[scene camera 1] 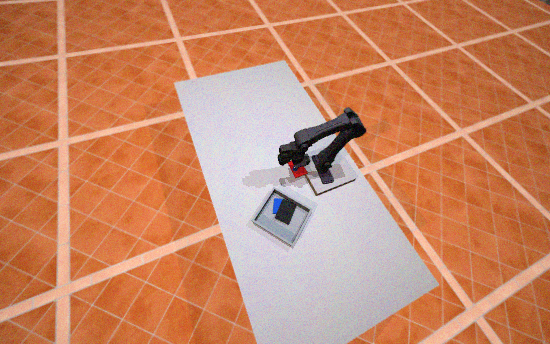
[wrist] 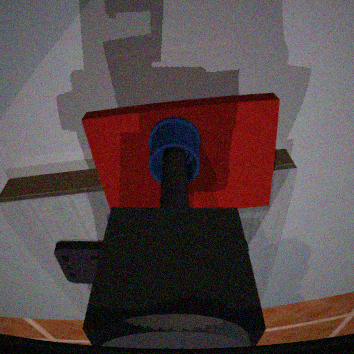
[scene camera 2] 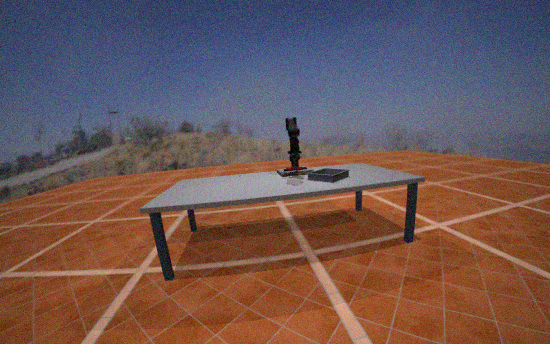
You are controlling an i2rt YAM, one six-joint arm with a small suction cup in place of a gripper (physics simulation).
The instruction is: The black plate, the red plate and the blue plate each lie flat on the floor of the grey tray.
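Where they show: end effector, tool point: [scene camera 1: 294,170] [wrist: 174,133] [scene camera 2: 294,169]; arm's base, origin of the base link: [scene camera 1: 322,168].
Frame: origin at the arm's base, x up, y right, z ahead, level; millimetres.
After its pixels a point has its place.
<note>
My suction cup [wrist: 175,135] is on the middle of the red plate [scene camera 1: 300,172] @(x 38, y -10, z 151 mm) [scene camera 2: 295,168] [wrist: 252,155] @(x 39, y 65, z 167 mm) and holds it roughly level above the table, beside the arm's base. In the wrist view, the plate's shadow and the arm's shadow fall on the table beyond it. The grey tray [scene camera 1: 278,231] @(x -29, y -285, z 356 mm) [scene camera 2: 322,178] @(x -11, y -149, z 413 mm) stands close by on the table. In it, the black plate [scene camera 1: 286,212] @(x -12, y -202, z 289 mm) partly covers the blue plate [scene camera 1: 276,205] @(x -19, y -149, z 329 mm). Whether the black plate is tilted on the blue one is too small to tell. The tray's inside is hidden in scene camera 2.
The arm's base stands on a pale board [scene camera 1: 336,185] @(x 2, y -123, z -41 mm) with a brown edge [wrist: 50,185] @(x -13, y -91, z 96 mm), right next to the held plate. The tray's raised walls stand between the plates inside and the grey table [scene camera 1: 330,280] @(x -32, y -571, z 176 mm) [scene camera 2: 225,192] @(x -32, y 499, z 535 mm). Tiled floor surrounds the table.
</note>
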